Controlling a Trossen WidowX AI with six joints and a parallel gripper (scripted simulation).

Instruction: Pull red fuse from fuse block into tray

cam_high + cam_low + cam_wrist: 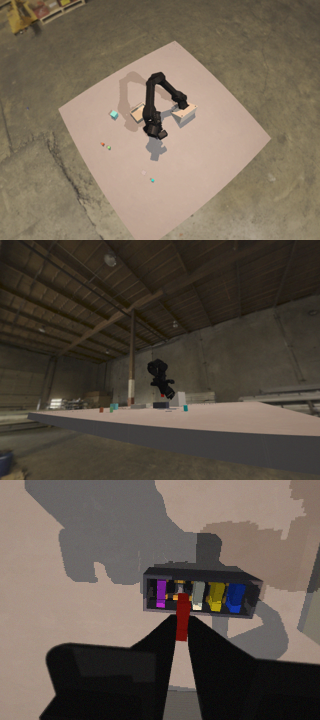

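The tan tray lies 21 cm to the right of my gripper tip, 9 cm below it and 2 cm behind it. Round my gripper tip: yellow fuse (7 cm below, 4 cm to the right, 1 cm behind); then purple fuse (7 cm below, 2 cm to the left); then red fuse (1 cm below).
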